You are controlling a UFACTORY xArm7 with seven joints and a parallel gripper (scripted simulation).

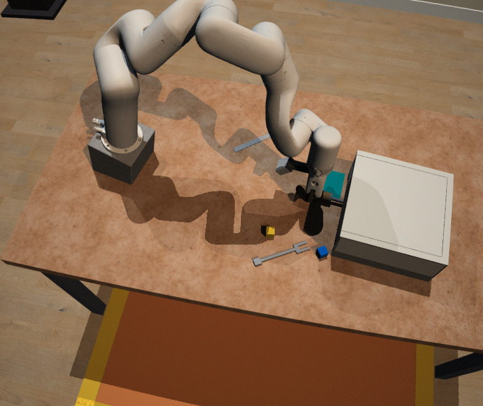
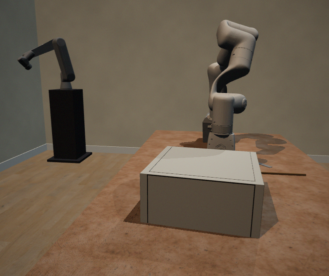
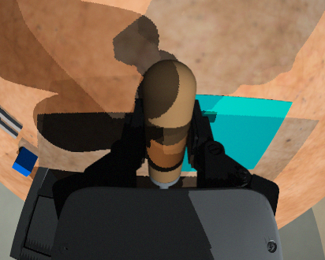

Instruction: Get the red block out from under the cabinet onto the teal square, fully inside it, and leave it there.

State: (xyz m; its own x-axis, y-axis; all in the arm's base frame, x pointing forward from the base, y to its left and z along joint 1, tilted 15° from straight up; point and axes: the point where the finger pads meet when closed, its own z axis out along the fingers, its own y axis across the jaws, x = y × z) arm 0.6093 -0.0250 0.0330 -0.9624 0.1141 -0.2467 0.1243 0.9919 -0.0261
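Now: the teal square 40 mm ahead of my hand, 60 mm to the left of it and 20 mm below it. Also, from my hand: blue cube: 50 mm ahead, 190 mm to the right, 10 mm below; yellow cube: 110 mm behind, 150 mm to the right, 10 mm below; grey hook tool: 140 mm ahead, 20 mm to the left, 10 mm below.
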